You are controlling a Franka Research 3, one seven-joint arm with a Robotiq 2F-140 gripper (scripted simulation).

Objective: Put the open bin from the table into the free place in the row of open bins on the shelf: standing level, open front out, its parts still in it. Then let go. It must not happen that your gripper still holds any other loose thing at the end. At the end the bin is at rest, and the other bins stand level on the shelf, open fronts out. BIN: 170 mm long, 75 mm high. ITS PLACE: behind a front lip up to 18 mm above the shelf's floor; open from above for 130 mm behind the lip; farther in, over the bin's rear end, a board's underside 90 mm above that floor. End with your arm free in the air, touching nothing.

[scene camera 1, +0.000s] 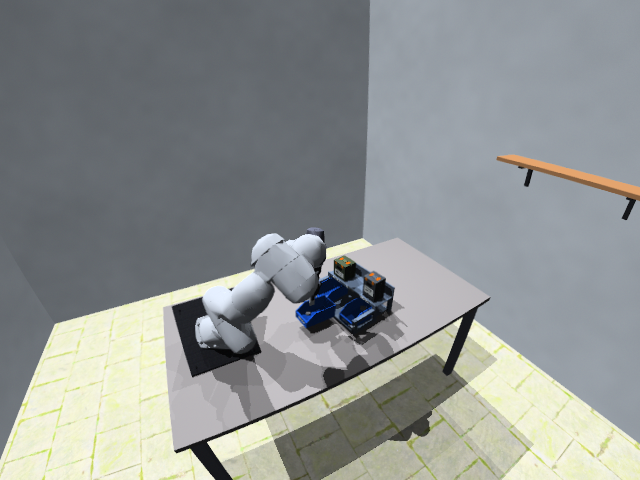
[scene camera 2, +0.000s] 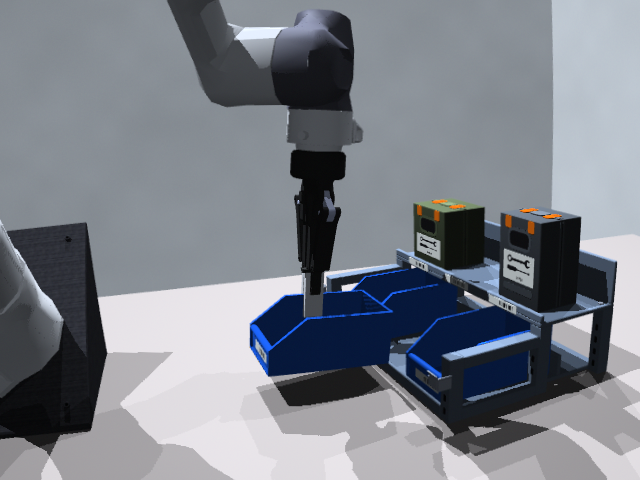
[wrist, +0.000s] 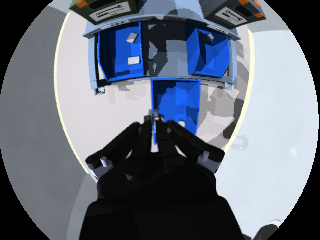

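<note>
Visible: a green case point(scene camera 2: 449, 233), a black box point(scene camera 2: 539, 247) and a shelf floor point(scene camera 2: 571, 361). The shelf floor is visible also in the wrist view point(wrist: 165, 52). My gripper point(scene camera 2: 311, 314) is visible, and the gripper appears in the wrist view point(wrist: 153, 114) as well.
</note>
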